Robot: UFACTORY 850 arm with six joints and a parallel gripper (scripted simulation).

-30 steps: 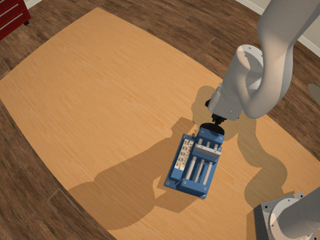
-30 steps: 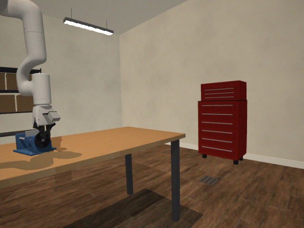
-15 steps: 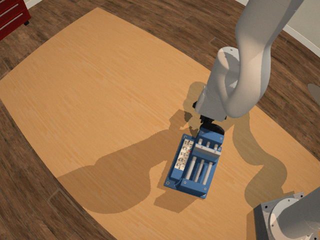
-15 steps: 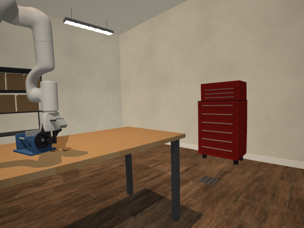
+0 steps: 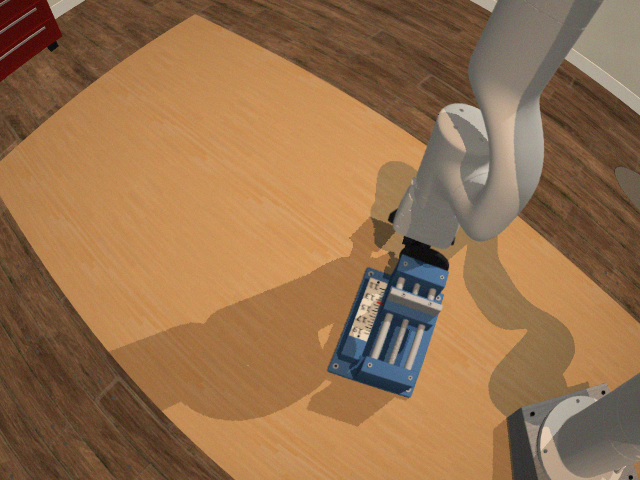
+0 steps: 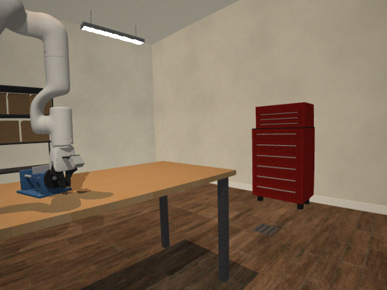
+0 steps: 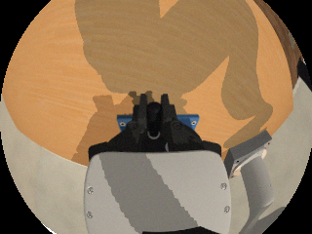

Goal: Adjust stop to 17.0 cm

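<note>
The black handwheel is 20 mm behind my hand and 20 mm to the left of it. Also, from my hand: grey stop bar: 70 mm behind, 110 mm to the left, 40 mm above.
</note>
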